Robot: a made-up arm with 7 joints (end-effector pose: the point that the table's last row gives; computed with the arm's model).
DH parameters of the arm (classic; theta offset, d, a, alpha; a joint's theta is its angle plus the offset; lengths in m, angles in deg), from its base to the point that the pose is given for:
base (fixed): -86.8 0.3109 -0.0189 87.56
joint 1: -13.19 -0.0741 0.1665 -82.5
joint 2: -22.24 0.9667 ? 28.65
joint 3: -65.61 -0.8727 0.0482 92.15
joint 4: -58.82 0.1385 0.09 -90
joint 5: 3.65 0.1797 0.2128 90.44
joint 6: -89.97 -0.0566 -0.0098 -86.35
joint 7: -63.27 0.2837 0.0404 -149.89
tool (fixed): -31.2 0.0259 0 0
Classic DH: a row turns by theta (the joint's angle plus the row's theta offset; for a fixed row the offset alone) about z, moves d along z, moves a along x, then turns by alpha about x.
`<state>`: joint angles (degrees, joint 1 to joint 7).
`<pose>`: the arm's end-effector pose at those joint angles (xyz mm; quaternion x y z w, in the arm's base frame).
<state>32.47 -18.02 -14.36 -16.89 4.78 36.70 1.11</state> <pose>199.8 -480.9 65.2 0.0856 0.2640 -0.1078 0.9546</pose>
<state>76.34 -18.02 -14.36 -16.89 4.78 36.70 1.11</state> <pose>218.9 -502.5 484.8 -0.2783 0.1862 -0.1814 0.9247</pose>
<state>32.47 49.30 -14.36 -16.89 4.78 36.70 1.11</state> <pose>368.5 -276.9 14.9 -0.1431 0.4281 0.3768 0.8089</pose>
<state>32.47 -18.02 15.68 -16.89 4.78 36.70 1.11</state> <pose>113.0 -693.2 170.0 -0.0983 0.3901 0.0228 0.9152</pose>
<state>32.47 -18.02 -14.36 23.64 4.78 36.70 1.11</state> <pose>-103.5 -232.9 217.3 0.2422 0.5215 -0.1939 0.7948</pose>
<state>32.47 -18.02 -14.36 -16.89 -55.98 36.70 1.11</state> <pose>357.7 -72.9 51.8 0.4319 0.1445 0.2531 0.8536</pose>
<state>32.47 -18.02 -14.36 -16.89 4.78 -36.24 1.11</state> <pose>450.8 -563.0 225.0 -0.2546 -0.2060 0.1261 0.9364</pose>
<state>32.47 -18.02 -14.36 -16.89 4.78 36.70 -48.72</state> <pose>180.7 -450.7 62.9 0.0888 0.3926 0.2945 0.8667</pose>
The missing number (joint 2, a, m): 0.1088
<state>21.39 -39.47 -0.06 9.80 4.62 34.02 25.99</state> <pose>-165.7 -353.7 76.6 0.2081 0.3913 -0.4153 0.7944</pose>
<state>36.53 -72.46 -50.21 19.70 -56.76 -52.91 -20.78</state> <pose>464.4 -571.4 570.0 -0.0190 -0.6616 -0.4406 0.6064</pose>
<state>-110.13 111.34 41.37 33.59 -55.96 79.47 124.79</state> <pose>482.0 8.6 -101.7 0.2078 0.0056 -0.0741 0.9753</pose>
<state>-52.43 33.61 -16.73 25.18 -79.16 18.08 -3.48</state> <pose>-3.9 90.8 556.4 0.8934 0.1098 0.4341 0.0382</pose>
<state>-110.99 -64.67 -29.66 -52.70 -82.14 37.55 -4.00</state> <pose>534.7 429.6 -65.4 0.9022 -0.3069 -0.2751 0.1273</pose>
